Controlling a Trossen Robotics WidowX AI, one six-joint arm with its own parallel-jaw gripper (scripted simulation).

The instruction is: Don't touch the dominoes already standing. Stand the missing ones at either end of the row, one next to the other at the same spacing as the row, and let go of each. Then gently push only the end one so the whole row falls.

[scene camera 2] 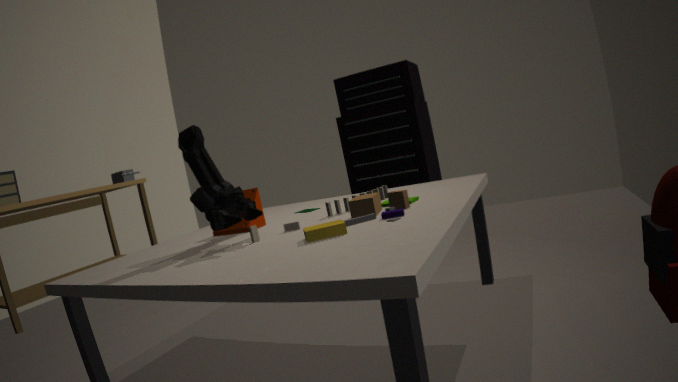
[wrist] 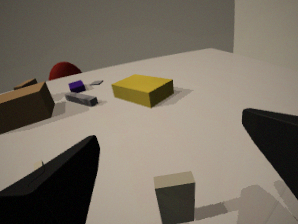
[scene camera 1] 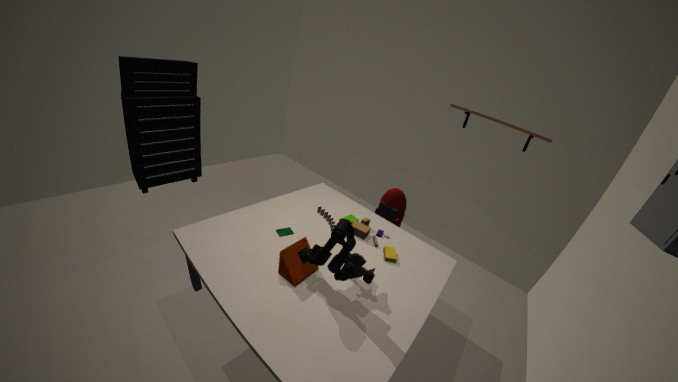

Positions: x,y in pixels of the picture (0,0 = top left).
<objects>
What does my gripper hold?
Nothing.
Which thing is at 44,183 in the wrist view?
My gripper.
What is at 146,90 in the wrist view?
A yellow block.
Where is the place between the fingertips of my gripper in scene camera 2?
251,216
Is my gripper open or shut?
Open.
</objects>
